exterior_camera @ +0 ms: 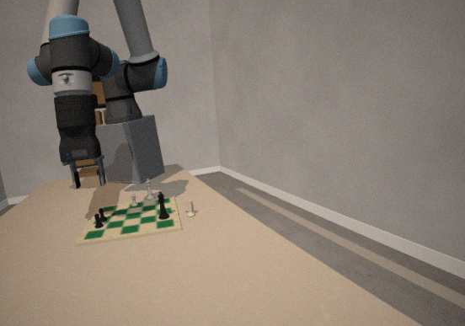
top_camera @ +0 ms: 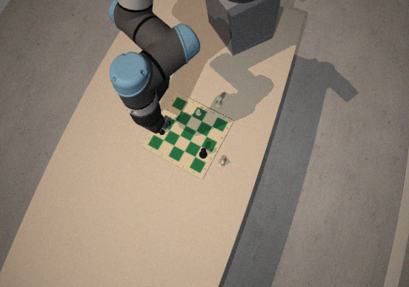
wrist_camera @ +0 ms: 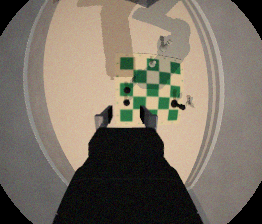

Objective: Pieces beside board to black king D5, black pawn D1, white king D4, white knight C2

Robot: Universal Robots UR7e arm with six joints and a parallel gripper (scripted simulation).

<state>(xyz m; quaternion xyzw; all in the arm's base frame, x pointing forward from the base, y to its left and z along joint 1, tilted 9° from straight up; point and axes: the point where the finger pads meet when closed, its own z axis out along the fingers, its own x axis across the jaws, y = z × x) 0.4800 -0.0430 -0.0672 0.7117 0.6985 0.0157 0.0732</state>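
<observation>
Now: hand 170 mm past the white king, 120 mm to the right of it and 90 mm above it. The rest, counted from my hand: board 120 mm below, 80 mm to the left, 40 mm behind; small white piece 110 mm behind, 100 mm below, 80 mm to the left; black king 150 mm to the left, 80 mm below.
</observation>
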